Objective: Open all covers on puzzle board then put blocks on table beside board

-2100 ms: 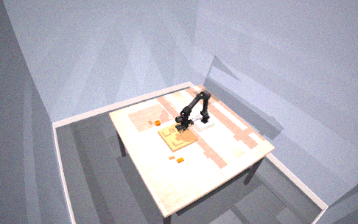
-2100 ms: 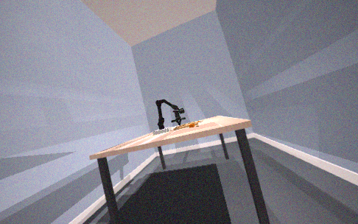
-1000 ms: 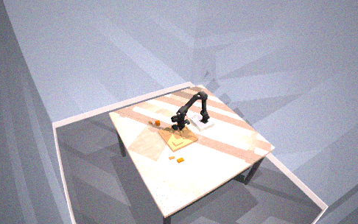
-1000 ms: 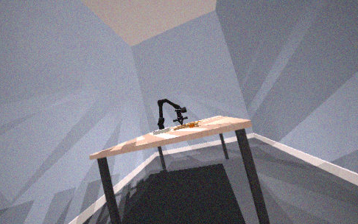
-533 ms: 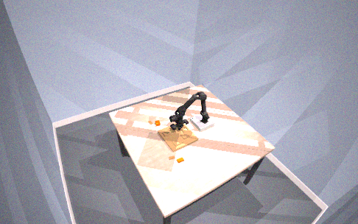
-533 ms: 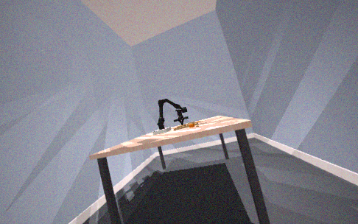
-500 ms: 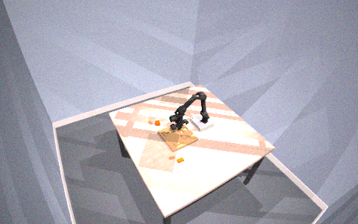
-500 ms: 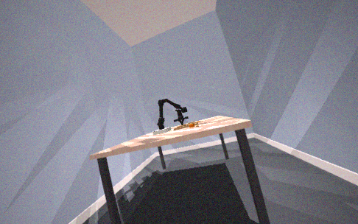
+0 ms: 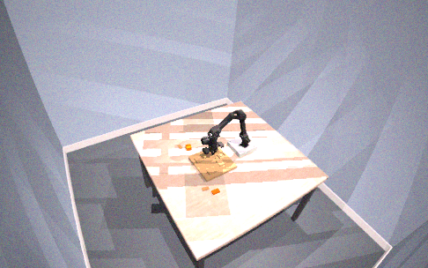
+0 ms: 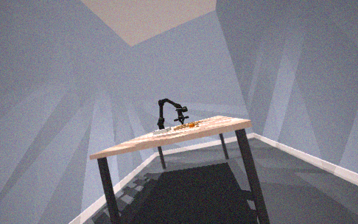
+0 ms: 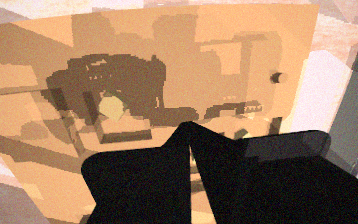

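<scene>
Now: the tan puzzle board 50 mm to the left of my gripper tip, 50 mm ahead of it and 10 mm below it. From my gripper tip the other things lie so: orange bit (280 mm to the left, 230 mm ahead, 20 mm below).
</scene>
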